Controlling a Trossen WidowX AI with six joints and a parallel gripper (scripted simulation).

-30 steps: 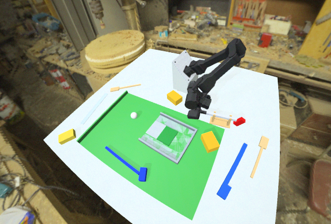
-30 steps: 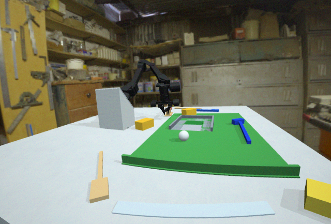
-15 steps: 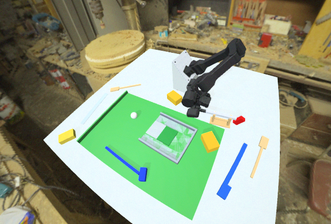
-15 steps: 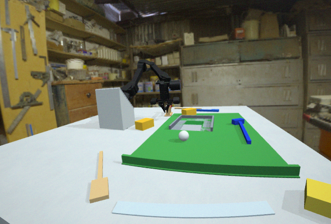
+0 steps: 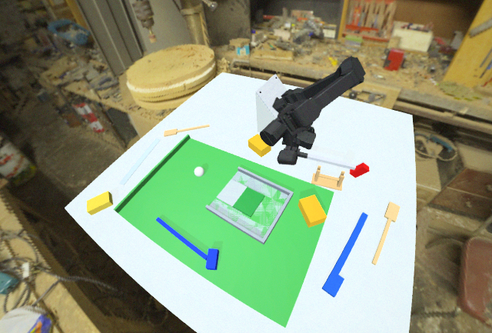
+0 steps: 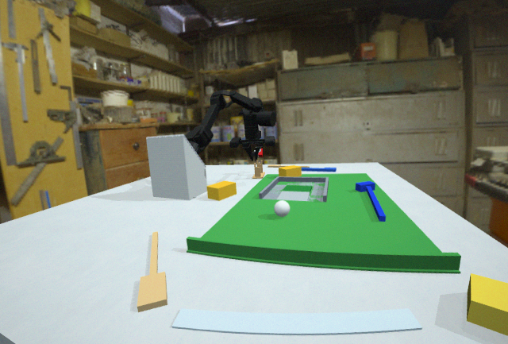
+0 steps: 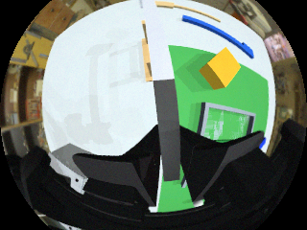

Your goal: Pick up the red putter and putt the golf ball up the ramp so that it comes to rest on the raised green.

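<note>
Right now the red putter is 11 cm to the left of my gripper tip, 2 cm above it and 1 cm behind it. From my gripper tip the other things lie so: wooden stand: 14 cm to the left, 7 cm below, 1 cm behind; then white golf ball: 37 cm to the right, 14 cm ahead, 8 cm below; then green mat: 23 cm ahead, 22 cm to the right, 10 cm below.
</note>
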